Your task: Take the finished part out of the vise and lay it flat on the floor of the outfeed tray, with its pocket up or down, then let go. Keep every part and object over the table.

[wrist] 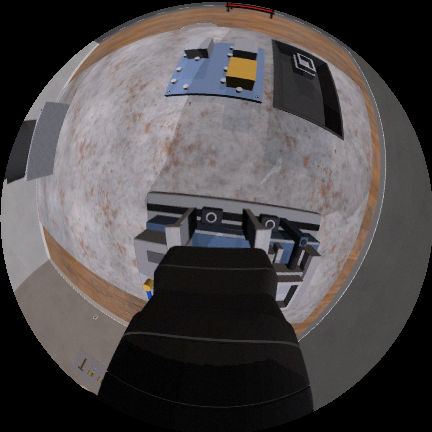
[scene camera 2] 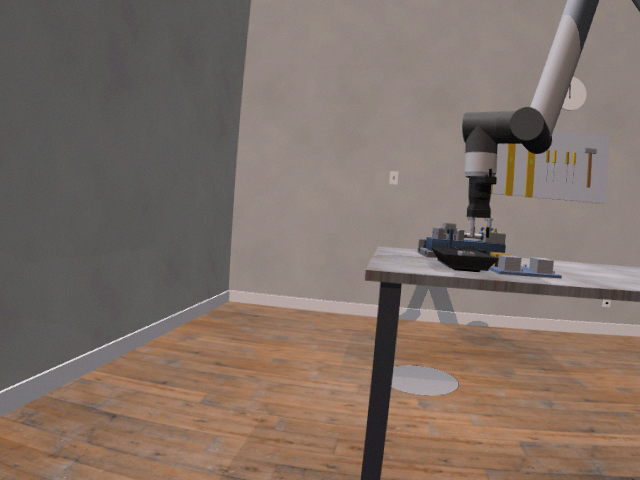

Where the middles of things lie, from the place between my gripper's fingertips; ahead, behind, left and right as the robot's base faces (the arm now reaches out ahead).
I see my gripper 7 cm to the left of the blue vise [wrist: 198, 239], 5 cm short of it and 4 cm above it.
